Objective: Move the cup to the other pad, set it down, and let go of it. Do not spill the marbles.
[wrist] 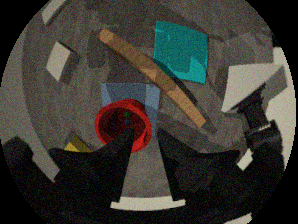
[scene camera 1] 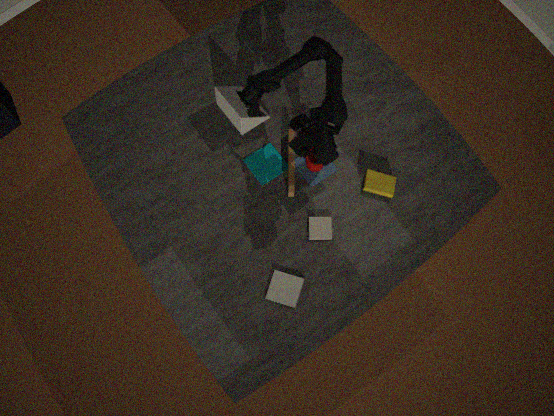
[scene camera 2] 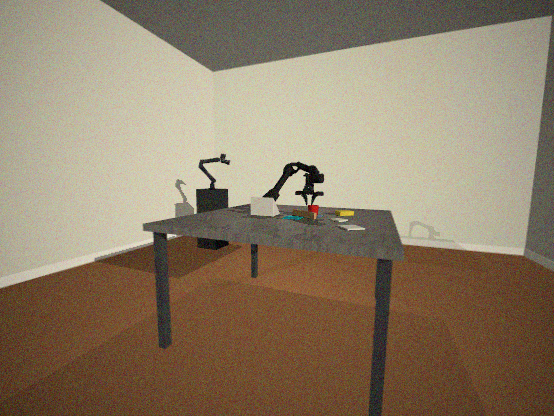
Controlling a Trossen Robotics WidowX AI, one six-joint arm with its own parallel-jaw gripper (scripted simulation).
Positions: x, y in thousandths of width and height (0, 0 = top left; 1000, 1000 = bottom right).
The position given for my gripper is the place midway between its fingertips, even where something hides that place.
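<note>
My gripper (scene camera 1: 562, 362), (wrist: 492, 583). Teal pad (scene camera 1: 481, 393), (wrist: 609, 234). Wooden bar (wrist: 445, 248). Pale blue pad (wrist: 498, 426).
</note>
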